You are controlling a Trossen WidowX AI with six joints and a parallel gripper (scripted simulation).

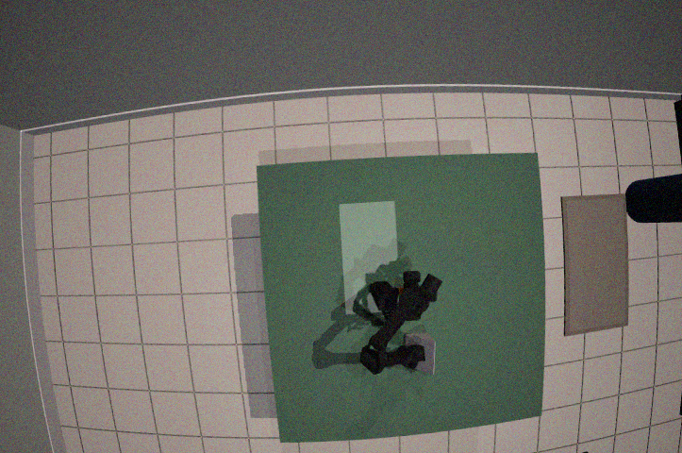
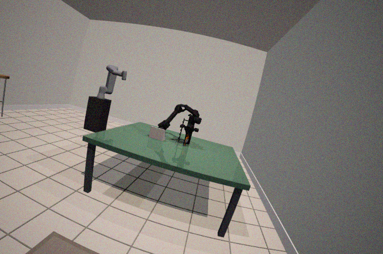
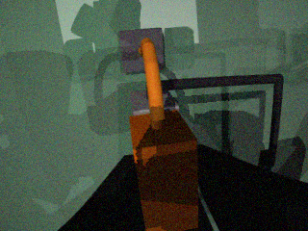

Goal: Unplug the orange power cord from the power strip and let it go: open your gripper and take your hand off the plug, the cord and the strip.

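My gripper tip is 30 mm to the right of the orange plug.
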